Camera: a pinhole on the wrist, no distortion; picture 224 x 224 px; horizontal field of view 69.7 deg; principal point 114.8 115.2 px. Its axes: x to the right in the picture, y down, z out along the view. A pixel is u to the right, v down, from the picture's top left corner.
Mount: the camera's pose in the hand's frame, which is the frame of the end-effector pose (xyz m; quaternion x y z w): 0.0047 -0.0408 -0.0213 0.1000 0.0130 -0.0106 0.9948
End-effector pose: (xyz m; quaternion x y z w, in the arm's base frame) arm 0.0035 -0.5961 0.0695 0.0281 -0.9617 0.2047 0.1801
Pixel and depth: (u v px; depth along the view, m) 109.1 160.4 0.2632
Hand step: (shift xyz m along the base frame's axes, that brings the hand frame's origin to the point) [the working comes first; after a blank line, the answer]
In the camera's frame: -0.0093 0.0740 0.2632

-0.0848 -0.1203 -0.2050
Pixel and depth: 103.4 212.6 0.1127
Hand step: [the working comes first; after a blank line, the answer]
In the camera's frame: -0.0080 0.0682 0.1127

-0.0359 -0.0381 -0.0887
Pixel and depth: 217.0 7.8 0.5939
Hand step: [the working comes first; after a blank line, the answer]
In the camera's frame: 0.3774 -0.3966 0.5939

-0.4478 -0.6900 -0.0500
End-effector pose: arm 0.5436 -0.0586 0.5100 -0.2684 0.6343 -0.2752 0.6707
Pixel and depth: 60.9 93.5 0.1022
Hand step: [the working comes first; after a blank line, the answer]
In the camera's frame: -0.0342 -0.0138 0.1022

0.0736 -0.0319 0.0757
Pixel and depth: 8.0 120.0 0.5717
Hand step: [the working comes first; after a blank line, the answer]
In the camera's frame: -0.3796 0.0171 0.5717

0.5325 0.1698 0.3748
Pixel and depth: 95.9 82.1 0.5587
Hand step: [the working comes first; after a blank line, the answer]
In the camera's frame: -0.0656 -0.1150 0.5587

0.4946 -0.1444 0.2482
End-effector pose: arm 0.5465 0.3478 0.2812 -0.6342 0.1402 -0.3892 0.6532
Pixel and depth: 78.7 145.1 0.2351
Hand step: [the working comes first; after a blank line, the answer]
In the camera's frame: -0.0528 0.0437 0.2351

0.1066 0.1908 0.0625
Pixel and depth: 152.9 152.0 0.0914
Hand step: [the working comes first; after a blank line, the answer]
In the camera's frame: 0.0216 0.0209 0.0914

0.0548 0.0359 0.0567
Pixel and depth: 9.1 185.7 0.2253
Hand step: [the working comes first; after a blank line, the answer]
In the camera's frame: -0.1481 0.0987 0.2253

0.0664 0.2521 -0.0202
